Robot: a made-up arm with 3 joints.
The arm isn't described. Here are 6 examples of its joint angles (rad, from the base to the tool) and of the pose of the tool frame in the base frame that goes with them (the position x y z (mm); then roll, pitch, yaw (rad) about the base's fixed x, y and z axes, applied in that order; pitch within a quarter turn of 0, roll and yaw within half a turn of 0).
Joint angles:
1: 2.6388 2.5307 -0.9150
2: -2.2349 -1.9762 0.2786
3: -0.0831 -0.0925 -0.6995
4: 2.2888 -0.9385 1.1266
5: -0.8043 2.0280 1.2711
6: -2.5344 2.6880 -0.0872
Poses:
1: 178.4 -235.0 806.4 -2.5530 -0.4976 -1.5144
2: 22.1 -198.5 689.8 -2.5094 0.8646 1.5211
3: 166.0 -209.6 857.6 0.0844 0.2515 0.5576
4: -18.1 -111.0 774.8 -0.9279 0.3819 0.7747
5: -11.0 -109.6 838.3 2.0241 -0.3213 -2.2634
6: 137.5 -103.2 777.6 -3.0288 -0.6287 0.5815
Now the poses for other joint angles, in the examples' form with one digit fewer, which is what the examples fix.
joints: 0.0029 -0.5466 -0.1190
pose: 171 -201 808 0.049 0.722 0.044
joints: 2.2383 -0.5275 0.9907
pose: -13 -106 818 -0.473 0.395 1.017
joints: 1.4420 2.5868 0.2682
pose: 54 -299 785 3.010 -0.717 -1.264
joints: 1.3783 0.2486 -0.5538
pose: 83 -105 892 -0.084 -0.045 1.866
